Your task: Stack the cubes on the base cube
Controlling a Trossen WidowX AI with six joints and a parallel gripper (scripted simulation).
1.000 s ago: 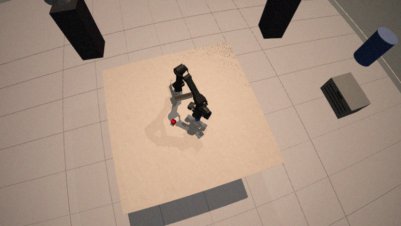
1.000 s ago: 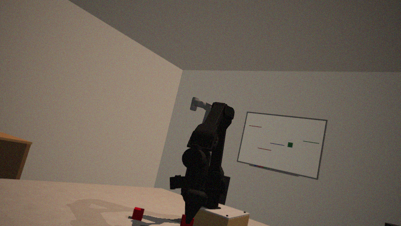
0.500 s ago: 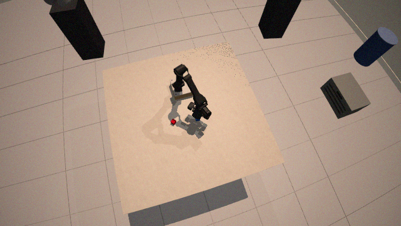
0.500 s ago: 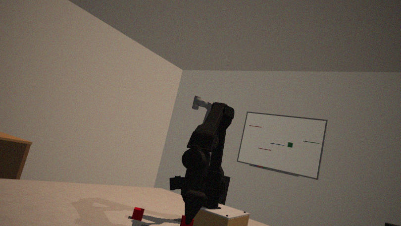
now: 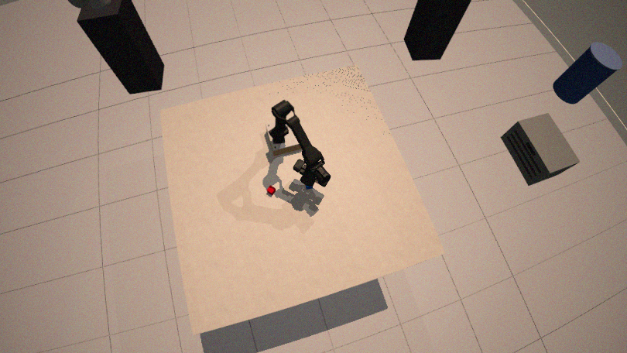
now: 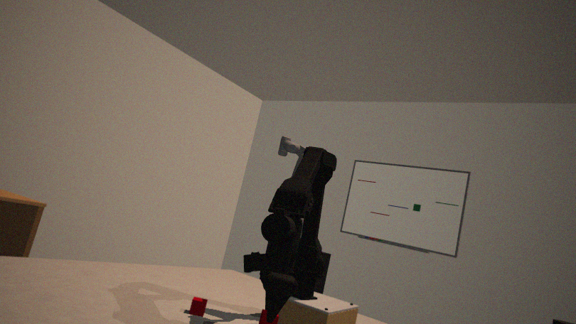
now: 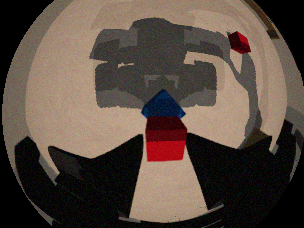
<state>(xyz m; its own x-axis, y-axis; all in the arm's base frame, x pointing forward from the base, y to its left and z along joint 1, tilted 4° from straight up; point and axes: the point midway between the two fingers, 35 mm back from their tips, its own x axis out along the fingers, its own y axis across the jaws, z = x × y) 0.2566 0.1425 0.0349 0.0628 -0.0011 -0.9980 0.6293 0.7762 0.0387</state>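
Now: gripper tip 1 cm short of the blue cube, 1 cm to the left of it and 4 cm above it. From my gripper tip the other things lie so: red cube: 2 cm ahead, 21 cm to the right, 4 cm below.
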